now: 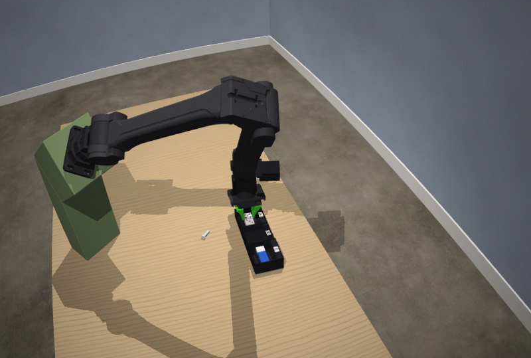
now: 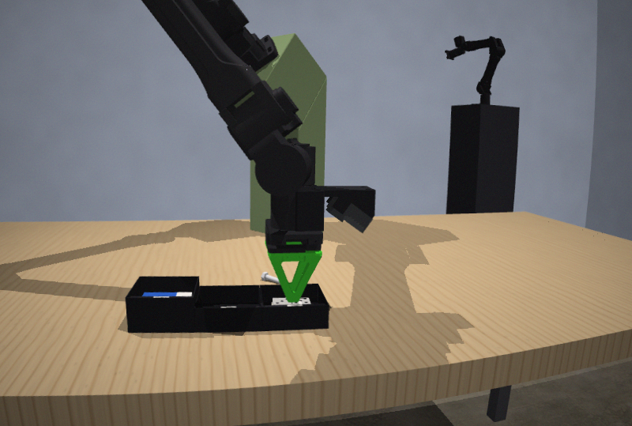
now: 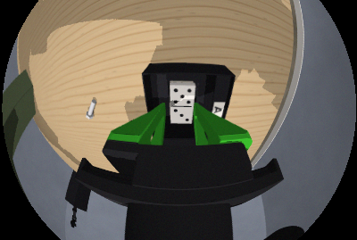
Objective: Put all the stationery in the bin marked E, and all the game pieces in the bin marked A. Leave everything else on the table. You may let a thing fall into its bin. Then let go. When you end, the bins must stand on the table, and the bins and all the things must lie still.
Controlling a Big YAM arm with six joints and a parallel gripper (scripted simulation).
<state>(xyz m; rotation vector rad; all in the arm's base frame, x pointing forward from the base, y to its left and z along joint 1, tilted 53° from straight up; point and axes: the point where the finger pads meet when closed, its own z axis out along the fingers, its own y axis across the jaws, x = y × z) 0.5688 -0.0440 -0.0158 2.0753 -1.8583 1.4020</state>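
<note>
Right now the white domino is 2 cm below my hand. From my hand the other things lie so: grey bolt: 14 cm behind, 3 cm below; then joined black bins: 8 cm to the right, 1 cm below; then blue-and-white eraser: 16 cm to the right, 2 cm behind, 1 cm below.
</note>
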